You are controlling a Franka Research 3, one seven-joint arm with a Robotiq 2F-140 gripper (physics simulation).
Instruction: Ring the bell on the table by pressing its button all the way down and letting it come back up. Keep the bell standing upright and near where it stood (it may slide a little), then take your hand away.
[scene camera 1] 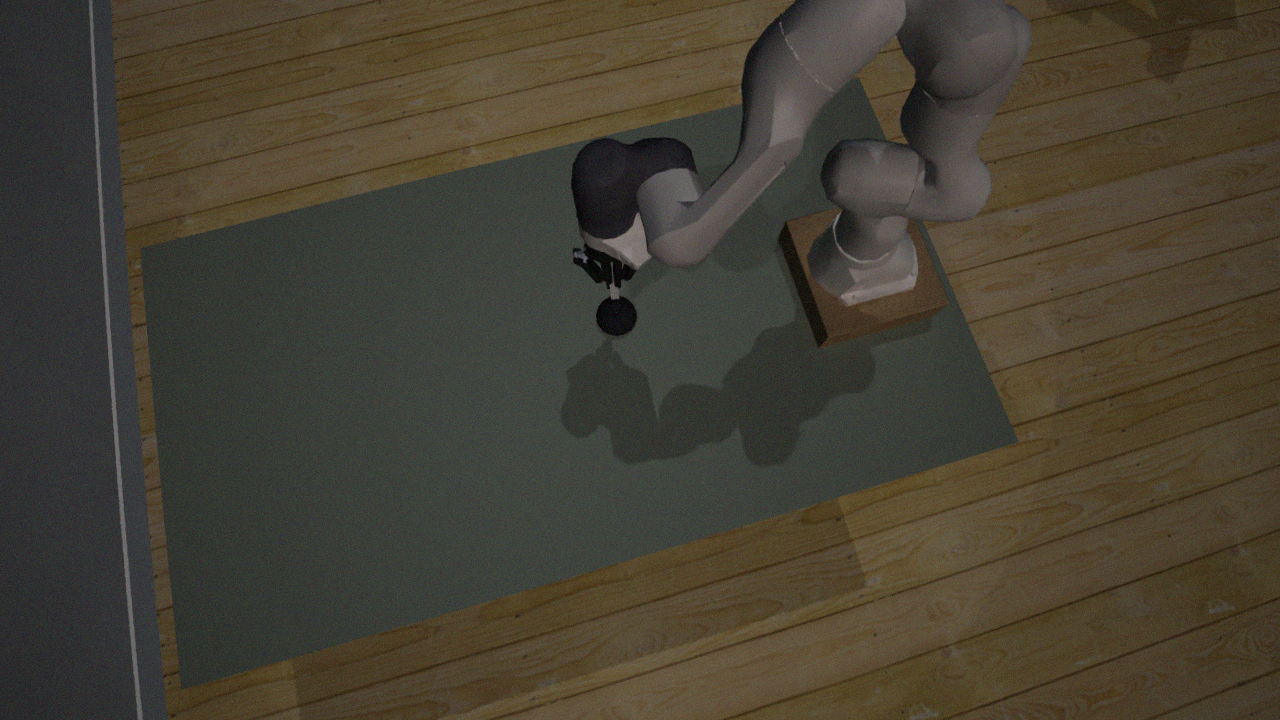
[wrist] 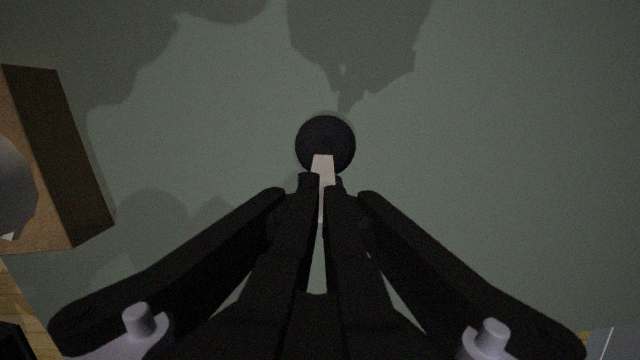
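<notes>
The bell (scene camera 1: 616,317) (wrist: 325,137) is a round, dark, dome-like thing standing on the grey-green table top. My gripper (scene camera 1: 614,296) (wrist: 322,170) is shut, with its light fingertips together and nothing between them. In the wrist view the fingertips overlap the near part of the bell, and in the scene view they show at the bell's upper edge. The bell's button does not show apart from the dark dome and may be hidden behind the fingertips. I cannot tell whether the fingertips touch it. The bell looks upright.
The grey-green table top (scene camera 1: 358,402) (wrist: 500,150) lies under the bell. The arm's brown base block (scene camera 1: 872,324) (wrist: 65,165) stands to the right in the scene view and at the left in the wrist view. Wooden floor surrounds the table top, and a dark grey surface (scene camera 1: 53,358) runs along the left.
</notes>
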